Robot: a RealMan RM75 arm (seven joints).
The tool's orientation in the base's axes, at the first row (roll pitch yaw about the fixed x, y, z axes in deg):
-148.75 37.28 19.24
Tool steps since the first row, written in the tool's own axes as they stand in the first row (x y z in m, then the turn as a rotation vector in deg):
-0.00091 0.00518 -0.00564 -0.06 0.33 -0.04
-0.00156 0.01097 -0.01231 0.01 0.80 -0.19
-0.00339 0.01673 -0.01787 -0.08 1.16 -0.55
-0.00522 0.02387 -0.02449 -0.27 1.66 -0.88
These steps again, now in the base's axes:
0.00296 -0.00676 0.00225 -0.02 -0.33 -0.07
0.00679 -0.01433 0.00479 0.12 -0.79 -0.21
0.00899 -0.02183 0.00730 0.29 -1.25 -0.06
0.01188 -0.03092 0.00997 0.35 -1.86 0.08

